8 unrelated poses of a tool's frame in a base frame.
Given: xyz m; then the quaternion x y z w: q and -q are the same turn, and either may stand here.
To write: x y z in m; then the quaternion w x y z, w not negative. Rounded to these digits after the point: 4 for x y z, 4 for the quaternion.
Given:
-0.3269, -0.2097, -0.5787, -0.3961, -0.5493, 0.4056, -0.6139
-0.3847, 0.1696, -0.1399, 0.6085, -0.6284, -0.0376, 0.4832
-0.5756, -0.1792, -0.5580, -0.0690, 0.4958, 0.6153, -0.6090
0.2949, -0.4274, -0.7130, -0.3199, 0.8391, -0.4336, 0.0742
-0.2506, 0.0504, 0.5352, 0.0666, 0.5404, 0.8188, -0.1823
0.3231, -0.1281, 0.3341, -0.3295, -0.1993, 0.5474, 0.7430
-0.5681, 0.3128, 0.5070, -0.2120, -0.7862, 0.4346, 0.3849
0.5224, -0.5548, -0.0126, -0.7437, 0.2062, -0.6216, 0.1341
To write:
-0.3269, -0.2097, -0.5787, 0.6139, 0.3961, 0.5493, -0.4056
-0.3847, 0.1696, -0.1399, 0.4832, 0.6085, -0.6284, -0.0376
-0.5756, -0.1792, -0.5580, 0.6090, 0.0690, -0.4958, -0.6153
0.2949, -0.4274, -0.7130, 0.0742, -0.3199, 0.8391, -0.4336
-0.2506, 0.0504, 0.5352, 0.1823, -0.0666, -0.5404, -0.8188
0.3231, -0.1281, 0.3341, 0.7430, -0.3295, -0.1993, 0.5474
-0.5681, 0.3128, 0.5070, 0.3849, -0.2120, -0.7862, 0.4346
0.5224, -0.5548, -0.0126, 0.1341, -0.7437, 0.2062, -0.6216

